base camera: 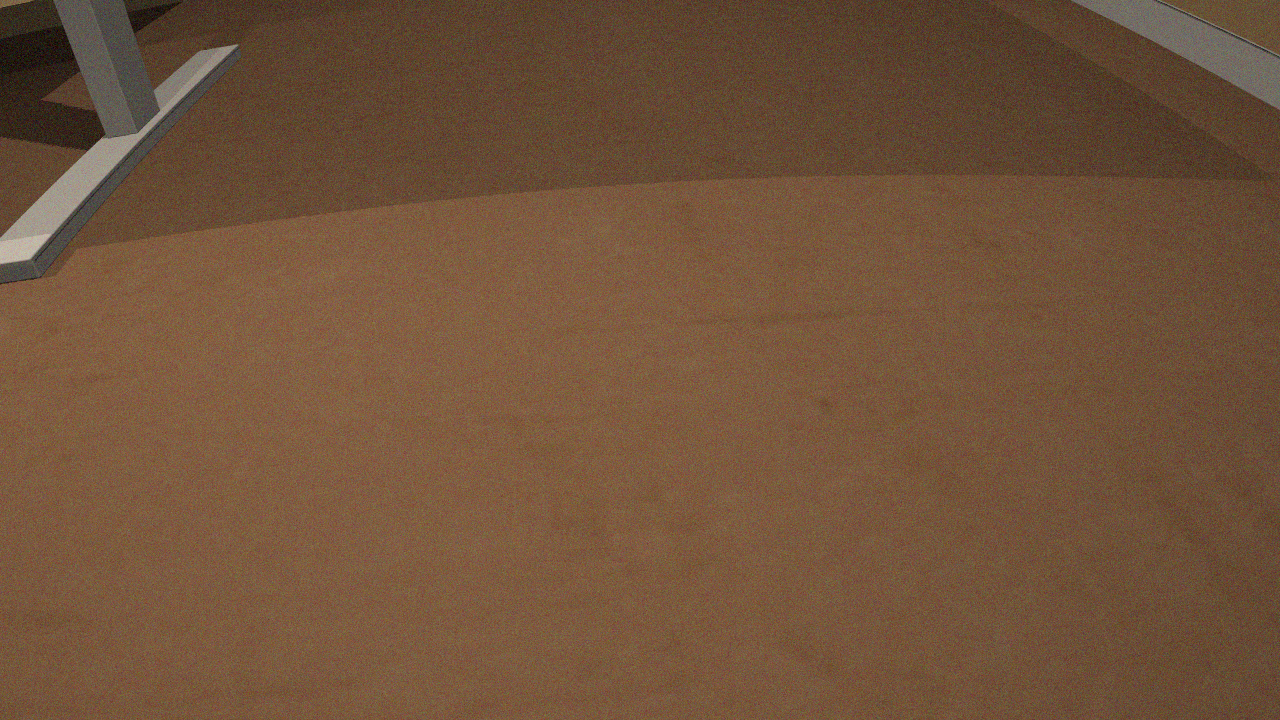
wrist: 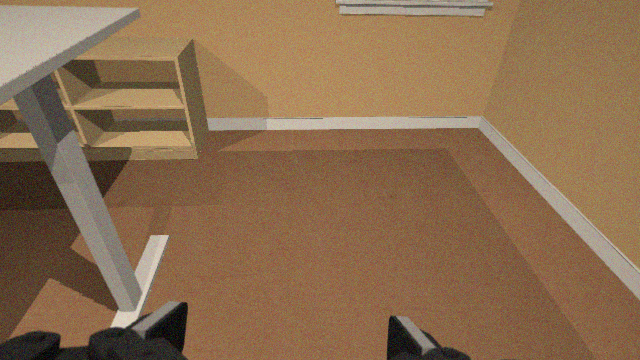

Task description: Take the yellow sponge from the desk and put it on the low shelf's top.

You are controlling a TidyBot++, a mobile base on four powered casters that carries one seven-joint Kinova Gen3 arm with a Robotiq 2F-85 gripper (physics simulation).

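Frame: origin at the arm's base, x ahead, y left, z up, level; millimetres.
Seen in the pictures: gripper, between the fingertips: [wrist: 288, 332].
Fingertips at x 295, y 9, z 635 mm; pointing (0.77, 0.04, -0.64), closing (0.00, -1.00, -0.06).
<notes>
A point is followed by its place in that frame.
The white desk [wrist: 55, 37] {x 1036, y 592, z 554 mm} shows at the upper left of the wrist view, as one corner of its top with a grey leg below. In the base camera view the desk's leg and foot [base camera: 80, 188] stand at the upper left. The low wooden shelf [wrist: 192, 95] {x 2159, y 734, z -47 mm} stands against the back wall behind the desk, partly hidden by the desk's corner and leg. The yellow sponge does not show in either view. My gripper [wrist: 288, 332] {x 295, y 9, z 635 mm} is open, with its fingers wide apart and no object between them, to the right of the desk's leg.
The desk's foot [wrist: 152, 260] lies on the floor at the left of the wrist view. A wall with a white baseboard [wrist: 555, 200] {x 1661, y -1245, z -353 mm} [base camera: 1199, 53] {x 1394, y -1267, z -373 mm} runs along the right side. A window sill [wrist: 412, 9] {x 2493, y -533, z 388 mm} shows high on the back wall.
</notes>
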